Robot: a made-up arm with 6 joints.
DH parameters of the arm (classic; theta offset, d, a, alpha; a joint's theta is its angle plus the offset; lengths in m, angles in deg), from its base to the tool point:
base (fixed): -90 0 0.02 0
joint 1: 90 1.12 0.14 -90
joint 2: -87.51 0 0.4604 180
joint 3: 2.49 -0.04 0.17 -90
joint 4: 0 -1.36 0.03 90
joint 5: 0 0 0.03 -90
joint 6: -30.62 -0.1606 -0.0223 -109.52
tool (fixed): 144.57 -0.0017 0 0
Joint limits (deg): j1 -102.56..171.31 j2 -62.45..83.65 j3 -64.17..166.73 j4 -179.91..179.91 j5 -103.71..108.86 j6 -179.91..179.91
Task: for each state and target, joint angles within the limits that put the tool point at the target. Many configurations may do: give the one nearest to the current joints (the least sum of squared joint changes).
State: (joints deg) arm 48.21 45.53 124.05 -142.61 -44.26 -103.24
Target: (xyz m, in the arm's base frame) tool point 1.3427 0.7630 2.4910
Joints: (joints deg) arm 28.64 58.33 99.29 -142.94 -36.09 -104.44
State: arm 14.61 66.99 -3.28 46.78 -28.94 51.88
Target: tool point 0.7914 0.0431 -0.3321
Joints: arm 4.16 81.55 -6.74 47.03 -28.68 52.09
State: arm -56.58 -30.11 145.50 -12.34 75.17 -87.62
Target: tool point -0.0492 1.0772 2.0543
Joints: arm -85.66 3.65 148.04 -7.83 88.77 -89.01
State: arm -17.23 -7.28 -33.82 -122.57 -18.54 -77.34
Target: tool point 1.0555 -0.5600 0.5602
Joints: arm -27.54 -16.55 -64.14 -123.66 -15.09 -77.35
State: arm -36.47 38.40 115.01 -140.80 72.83 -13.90
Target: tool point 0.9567 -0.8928 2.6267
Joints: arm -39.00 44.81 98.52 -140.65 53.61 -12.35
